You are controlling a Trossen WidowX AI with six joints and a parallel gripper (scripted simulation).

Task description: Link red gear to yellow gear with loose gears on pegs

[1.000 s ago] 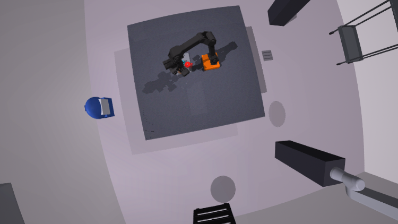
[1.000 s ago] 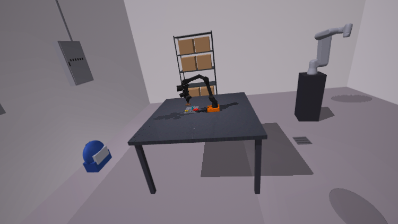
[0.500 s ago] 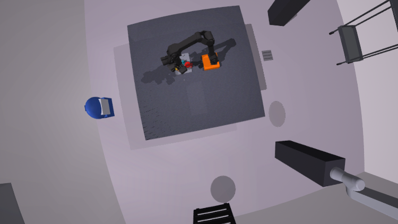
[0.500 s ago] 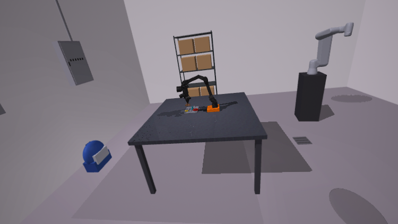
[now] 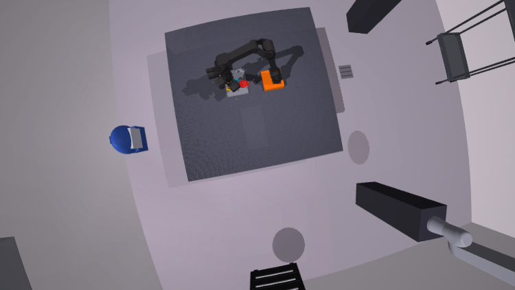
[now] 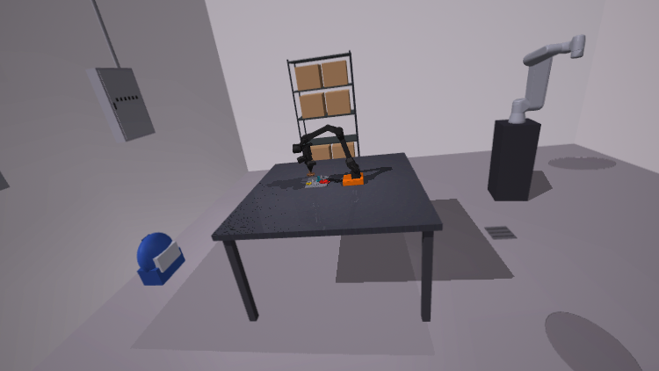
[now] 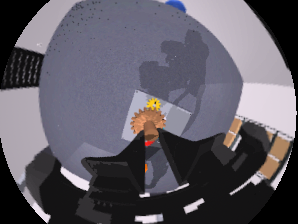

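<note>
My gripper tip is now 9 cm above the teal gear, 7 cm to the left of it and 3 cm past it. From my gripper tip the other things lie so: yellow gear 10 cm below, 3 cm ahead, 1 cm to the right; red gear 10 cm below, 8 cm behind, 5 cm to the right; brown gear 1 cm below.
</note>
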